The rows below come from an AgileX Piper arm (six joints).
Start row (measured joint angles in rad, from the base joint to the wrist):
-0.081 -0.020 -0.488 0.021 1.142 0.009
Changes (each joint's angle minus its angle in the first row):
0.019 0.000 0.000 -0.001 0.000 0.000
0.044 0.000 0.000 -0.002 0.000 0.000
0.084 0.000 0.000 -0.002 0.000 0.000
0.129 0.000 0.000 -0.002 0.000 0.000
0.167 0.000 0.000 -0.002 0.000 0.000
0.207 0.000 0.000 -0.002 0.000 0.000
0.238 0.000 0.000 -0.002 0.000 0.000
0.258 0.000 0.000 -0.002 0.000 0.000
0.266 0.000 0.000 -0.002 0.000 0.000
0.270 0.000 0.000 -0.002 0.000 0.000
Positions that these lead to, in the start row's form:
-0.062 -0.020 -0.488 0.020 1.142 0.009
-0.037 -0.020 -0.488 0.019 1.142 0.009
0.003 -0.020 -0.488 0.019 1.142 0.009
0.048 -0.020 -0.488 0.019 1.142 0.009
0.086 -0.020 -0.488 0.019 1.142 0.009
0.126 -0.020 -0.488 0.019 1.142 0.009
0.157 -0.020 -0.488 0.019 1.142 0.009
0.177 -0.020 -0.488 0.019 1.142 0.009
0.185 -0.020 -0.488 0.019 1.142 0.009
0.189 -0.020 -0.488 0.019 1.142 0.009

